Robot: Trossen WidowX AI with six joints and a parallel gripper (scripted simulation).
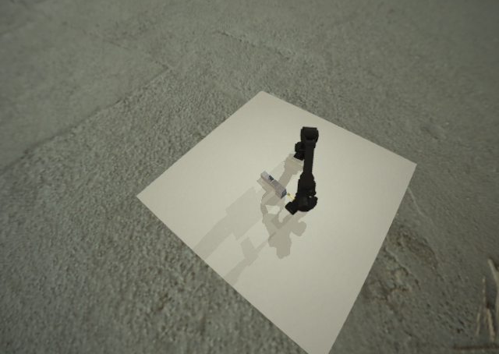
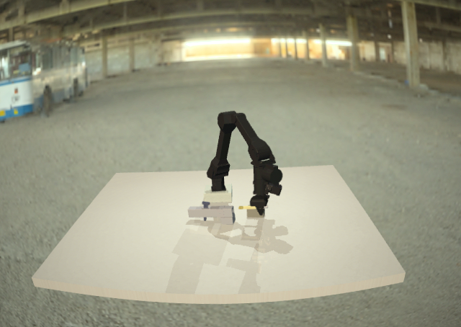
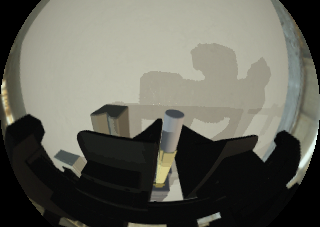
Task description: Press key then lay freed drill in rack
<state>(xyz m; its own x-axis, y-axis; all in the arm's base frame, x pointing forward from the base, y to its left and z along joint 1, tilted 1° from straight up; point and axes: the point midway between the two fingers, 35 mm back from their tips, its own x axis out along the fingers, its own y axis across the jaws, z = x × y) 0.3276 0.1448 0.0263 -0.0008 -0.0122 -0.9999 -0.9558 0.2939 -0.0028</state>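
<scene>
Right now the tan rack is 8 cm behind my gripper tip, 1 cm to the right of it and 2 cm below it. The rest, counted from my gripper tip: grey holder block 6 cm behind, 19 cm to the right; then blue key 6 cm behind, 22 cm to the right, 2 cm above; then drill 1 cm behind, 4 cm to the right, 3 cm above.
</scene>
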